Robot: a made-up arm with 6 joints.
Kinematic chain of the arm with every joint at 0, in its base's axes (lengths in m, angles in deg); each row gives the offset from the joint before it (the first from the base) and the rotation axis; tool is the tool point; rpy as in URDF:
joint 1: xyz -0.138 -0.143 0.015 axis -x
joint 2: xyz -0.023 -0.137 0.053 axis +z
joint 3: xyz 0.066 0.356 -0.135 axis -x
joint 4: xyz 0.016 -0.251 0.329 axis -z
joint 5: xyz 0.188 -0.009 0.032 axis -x
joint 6: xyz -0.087 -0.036 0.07 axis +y
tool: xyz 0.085 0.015 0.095 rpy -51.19 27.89 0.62
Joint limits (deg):
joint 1: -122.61..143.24
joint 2: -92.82..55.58
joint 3: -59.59..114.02
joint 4: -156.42..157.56
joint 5: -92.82..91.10
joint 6: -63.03..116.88
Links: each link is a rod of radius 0.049 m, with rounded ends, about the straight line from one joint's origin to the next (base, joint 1, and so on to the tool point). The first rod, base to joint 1, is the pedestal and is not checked.
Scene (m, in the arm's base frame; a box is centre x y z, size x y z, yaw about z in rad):
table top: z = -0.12
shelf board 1: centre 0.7 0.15 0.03 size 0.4 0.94 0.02 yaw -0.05
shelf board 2: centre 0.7 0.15 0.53 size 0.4 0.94 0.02 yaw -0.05
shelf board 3: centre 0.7 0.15 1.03 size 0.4 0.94 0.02 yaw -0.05
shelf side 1: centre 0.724 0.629 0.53 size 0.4 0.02 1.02 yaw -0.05
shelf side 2: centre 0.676 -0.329 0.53 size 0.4 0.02 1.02 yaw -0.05
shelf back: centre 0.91 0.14 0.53 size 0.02 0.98 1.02 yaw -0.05
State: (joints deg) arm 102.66 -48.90 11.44 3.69 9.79 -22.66
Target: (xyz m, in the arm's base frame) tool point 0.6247 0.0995 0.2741
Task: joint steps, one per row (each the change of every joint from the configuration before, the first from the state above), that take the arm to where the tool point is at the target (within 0.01 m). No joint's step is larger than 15 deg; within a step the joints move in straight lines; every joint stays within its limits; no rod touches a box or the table.
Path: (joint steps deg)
1: -7.58 -6.77 12.81 -2.95 4.95 1.37
2: -7.58 -6.77 12.80 -2.96 4.94 1.37
3: -7.58 -6.77 12.81 -2.95 4.95 1.38
4: -7.59 -6.77 12.80 -2.95 4.95 1.37

